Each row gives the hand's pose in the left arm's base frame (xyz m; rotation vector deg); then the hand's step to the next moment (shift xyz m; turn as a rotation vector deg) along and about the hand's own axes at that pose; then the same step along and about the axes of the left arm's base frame.
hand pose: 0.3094 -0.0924 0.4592 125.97 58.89 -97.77
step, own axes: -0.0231 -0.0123 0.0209 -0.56 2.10 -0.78
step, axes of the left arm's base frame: -0.0263 -0.0112 0.0174 1.83 -1.39 0.20
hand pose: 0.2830 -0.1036 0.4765 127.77 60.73 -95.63
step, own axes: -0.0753 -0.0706 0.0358 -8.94 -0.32 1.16
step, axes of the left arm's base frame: -0.0809 0.0004 0.0734 -2.22 -4.29 7.62
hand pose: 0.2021 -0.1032 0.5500 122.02 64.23 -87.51
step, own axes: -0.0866 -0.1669 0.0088 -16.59 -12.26 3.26
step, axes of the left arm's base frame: -0.1393 0.0673 0.1072 -13.37 -1.01 16.02
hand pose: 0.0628 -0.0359 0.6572 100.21 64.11 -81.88
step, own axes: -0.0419 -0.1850 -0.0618 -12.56 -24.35 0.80
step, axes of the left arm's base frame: -0.1387 0.1279 0.0647 -22.75 7.54 13.30
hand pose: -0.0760 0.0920 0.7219 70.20 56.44 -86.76
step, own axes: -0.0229 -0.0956 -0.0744 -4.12 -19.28 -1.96
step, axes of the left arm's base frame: -0.0725 0.0990 0.0121 -17.84 7.46 4.33
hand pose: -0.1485 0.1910 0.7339 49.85 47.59 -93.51
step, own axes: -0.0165 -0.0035 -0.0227 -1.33 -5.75 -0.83
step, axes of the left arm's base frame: 0.0024 0.0280 0.0034 -5.27 2.48 1.26
